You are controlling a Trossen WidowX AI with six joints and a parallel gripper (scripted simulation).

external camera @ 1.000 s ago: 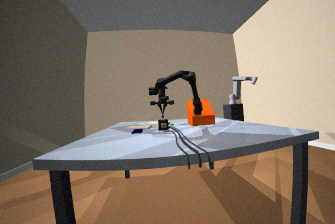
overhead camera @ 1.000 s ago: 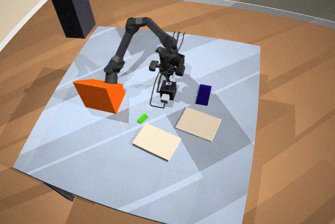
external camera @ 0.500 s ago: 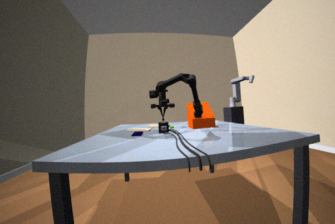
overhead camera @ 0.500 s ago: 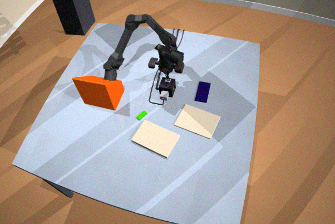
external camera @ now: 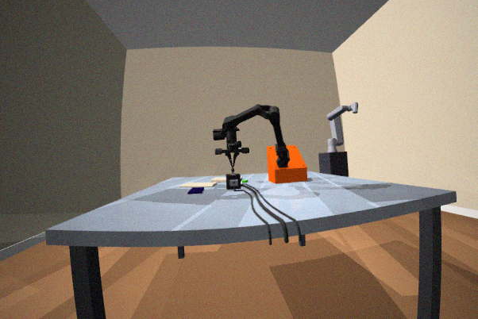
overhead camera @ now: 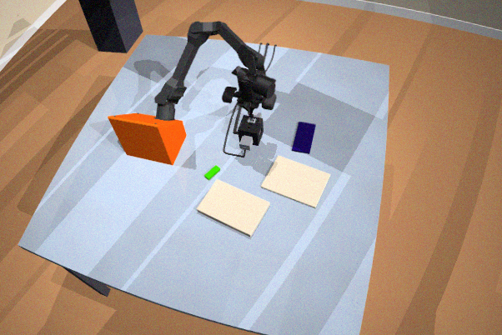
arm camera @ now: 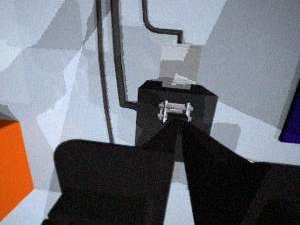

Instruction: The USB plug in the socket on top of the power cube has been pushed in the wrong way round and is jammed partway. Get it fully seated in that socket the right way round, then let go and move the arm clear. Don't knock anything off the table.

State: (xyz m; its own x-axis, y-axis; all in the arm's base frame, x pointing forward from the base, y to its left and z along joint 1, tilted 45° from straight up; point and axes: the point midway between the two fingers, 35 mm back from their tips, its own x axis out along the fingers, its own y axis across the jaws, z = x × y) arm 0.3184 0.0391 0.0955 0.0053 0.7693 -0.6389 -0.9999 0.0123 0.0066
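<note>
The USB plug lies 2 cm below my gripper tip. From my gripper tip the other things lie so: green block 10 cm behind, 22 cm to the right, 12 cm below; dark blue block 20 cm ahead, 2 cm to the left, 12 cm below.
</note>
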